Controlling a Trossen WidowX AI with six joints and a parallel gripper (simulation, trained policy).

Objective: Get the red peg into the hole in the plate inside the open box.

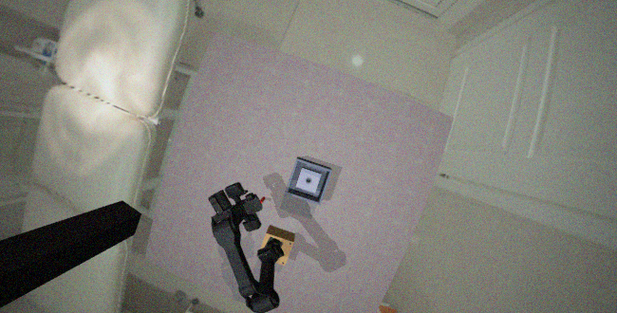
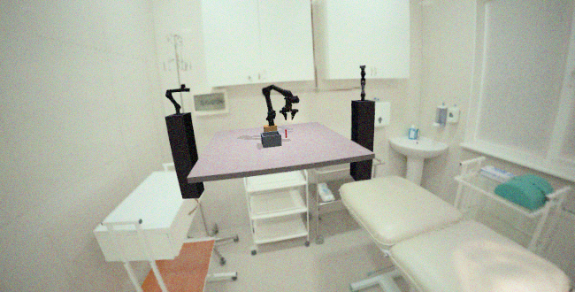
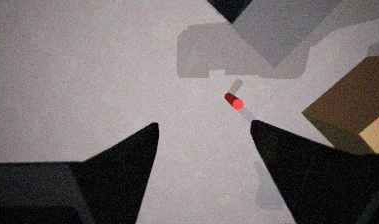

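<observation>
Right now my gripper tip is 14 cm above the red peg, 3 cm to the left of it and 3 cm past it. From my gripper tip the other things lie so: grey box 18 cm to the right, 15 cm below, 15 cm ahead.
</observation>
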